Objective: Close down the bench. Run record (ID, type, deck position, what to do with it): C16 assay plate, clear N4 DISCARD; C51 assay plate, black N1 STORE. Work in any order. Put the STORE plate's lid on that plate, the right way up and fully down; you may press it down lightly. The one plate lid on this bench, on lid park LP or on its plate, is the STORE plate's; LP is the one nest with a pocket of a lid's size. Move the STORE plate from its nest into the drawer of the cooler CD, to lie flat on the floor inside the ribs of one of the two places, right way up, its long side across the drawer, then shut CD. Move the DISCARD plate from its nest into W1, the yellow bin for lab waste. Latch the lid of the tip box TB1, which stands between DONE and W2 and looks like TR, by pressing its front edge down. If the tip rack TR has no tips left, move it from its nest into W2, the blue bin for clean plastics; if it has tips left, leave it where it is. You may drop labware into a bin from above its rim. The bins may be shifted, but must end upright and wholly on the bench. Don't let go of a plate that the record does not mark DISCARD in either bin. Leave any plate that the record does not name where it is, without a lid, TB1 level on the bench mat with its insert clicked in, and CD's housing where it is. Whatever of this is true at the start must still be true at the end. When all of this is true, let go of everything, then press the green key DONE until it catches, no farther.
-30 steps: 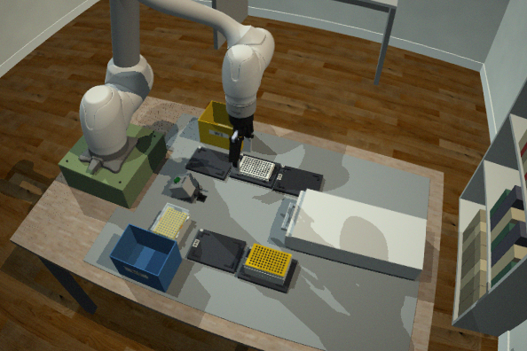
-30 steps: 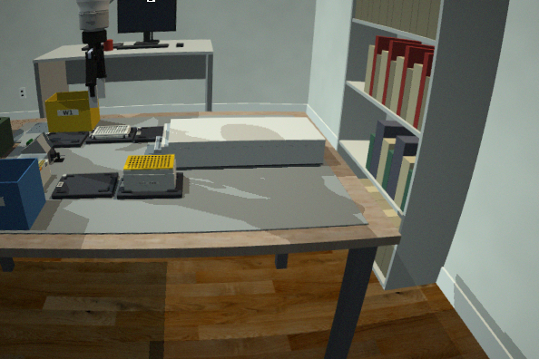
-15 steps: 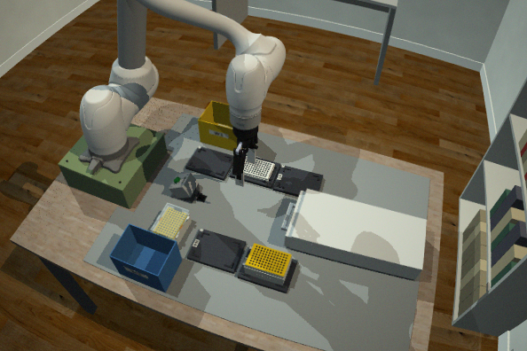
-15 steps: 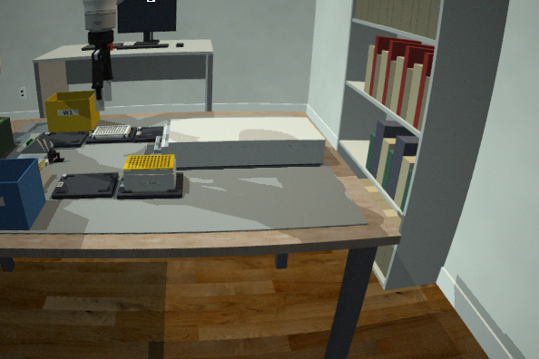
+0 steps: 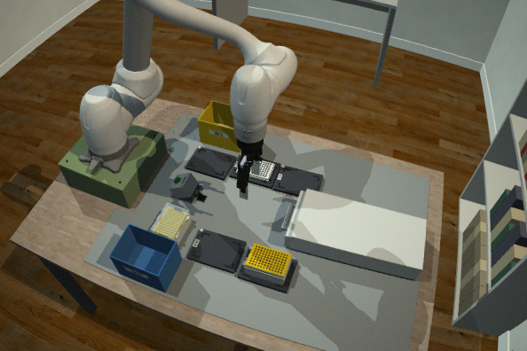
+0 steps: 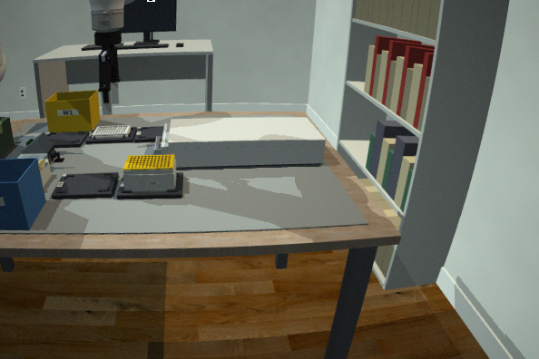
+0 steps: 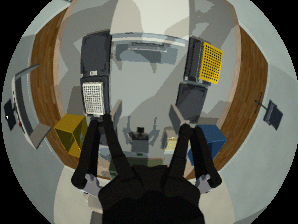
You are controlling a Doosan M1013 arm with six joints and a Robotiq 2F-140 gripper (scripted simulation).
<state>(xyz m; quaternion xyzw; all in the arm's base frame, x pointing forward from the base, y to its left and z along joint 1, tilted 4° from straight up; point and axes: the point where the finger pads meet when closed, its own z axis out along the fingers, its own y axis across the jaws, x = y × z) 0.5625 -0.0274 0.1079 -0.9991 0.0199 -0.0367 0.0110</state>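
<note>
The tip rack TR is 20 cm to the right of my hand, 13 cm below it and 12 cm ahead of it. The rest, counted from my hand: black plate (25 cm ahead, 16 cm below); green key DONE (28 cm behind, 11 cm below, 1 cm to the left); grey plate lid (25 cm ahead, 15 cm below).
</note>
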